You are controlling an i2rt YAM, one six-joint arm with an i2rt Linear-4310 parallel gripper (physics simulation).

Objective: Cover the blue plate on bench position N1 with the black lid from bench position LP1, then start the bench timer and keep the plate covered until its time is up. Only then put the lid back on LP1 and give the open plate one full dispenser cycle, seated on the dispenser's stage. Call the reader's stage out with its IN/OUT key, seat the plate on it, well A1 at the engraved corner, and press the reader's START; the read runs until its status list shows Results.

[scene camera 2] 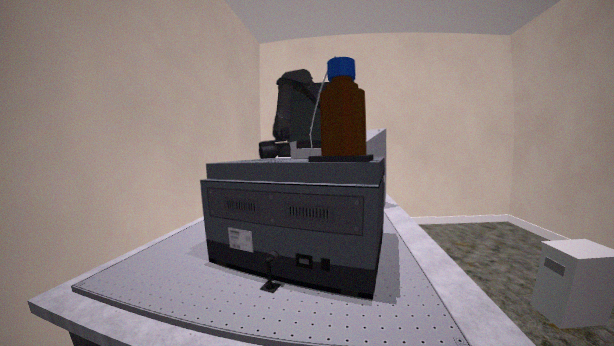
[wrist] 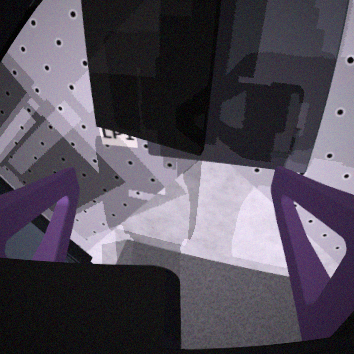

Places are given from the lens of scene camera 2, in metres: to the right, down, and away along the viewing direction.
amber bottle (scene camera 2: 342,109): 0.06, -0.11, 0.36
dispenser (scene camera 2: 345,250): 0.06, 0.13, 0.34
